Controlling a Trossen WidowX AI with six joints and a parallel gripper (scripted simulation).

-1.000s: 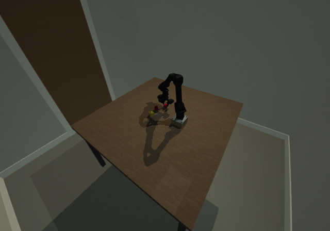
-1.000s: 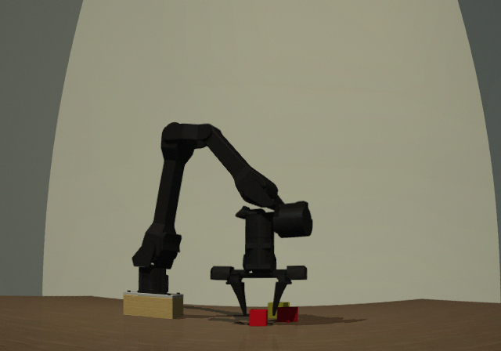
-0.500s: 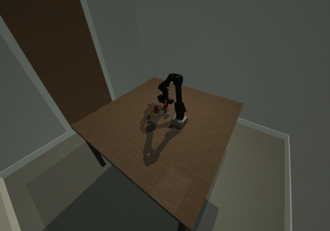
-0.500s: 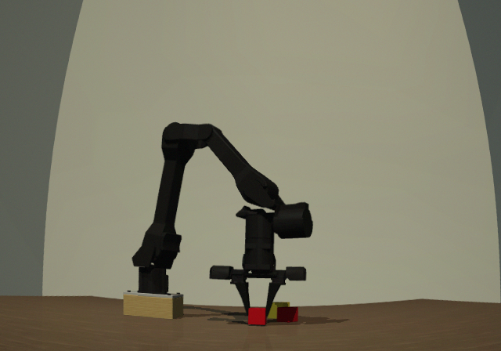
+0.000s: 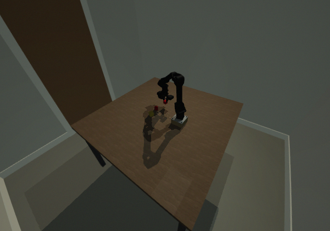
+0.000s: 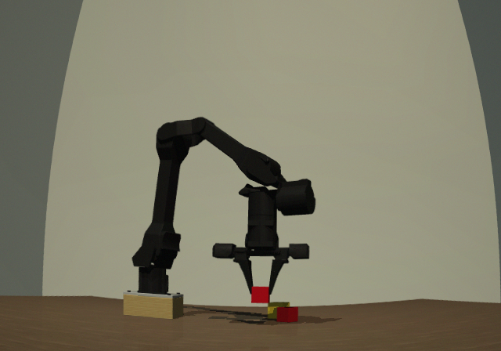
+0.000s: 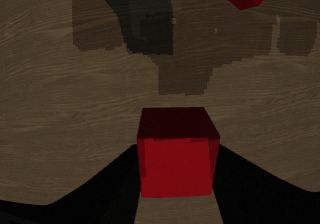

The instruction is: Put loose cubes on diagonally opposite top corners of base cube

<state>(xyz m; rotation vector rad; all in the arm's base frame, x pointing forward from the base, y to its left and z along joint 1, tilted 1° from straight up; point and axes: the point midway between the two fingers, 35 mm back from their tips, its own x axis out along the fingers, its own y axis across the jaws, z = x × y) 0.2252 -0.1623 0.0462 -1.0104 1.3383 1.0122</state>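
Right now the yellow base cube is 80 mm ahead of my gripper tip, 190 mm to the left of it and 40 mm below it. Also, from my gripper tip: red cube: right at my gripper tip.
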